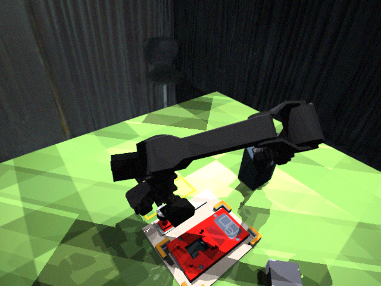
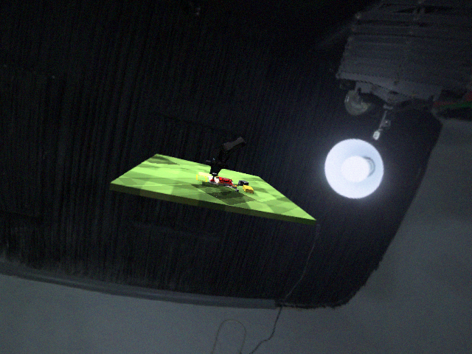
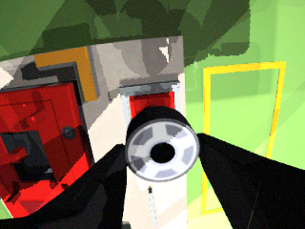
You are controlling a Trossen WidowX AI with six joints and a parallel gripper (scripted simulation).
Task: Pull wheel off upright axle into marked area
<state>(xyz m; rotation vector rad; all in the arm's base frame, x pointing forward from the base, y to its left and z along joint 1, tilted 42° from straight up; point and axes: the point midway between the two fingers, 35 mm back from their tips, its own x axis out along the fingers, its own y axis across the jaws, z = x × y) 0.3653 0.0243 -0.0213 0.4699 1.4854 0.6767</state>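
Right now my gripper tip is 3 cm above the black axle. Round my gripper tip: grey block (28 cm to the left, 17 cm behind, 5 cm below); wheel (right at my gripper tip).
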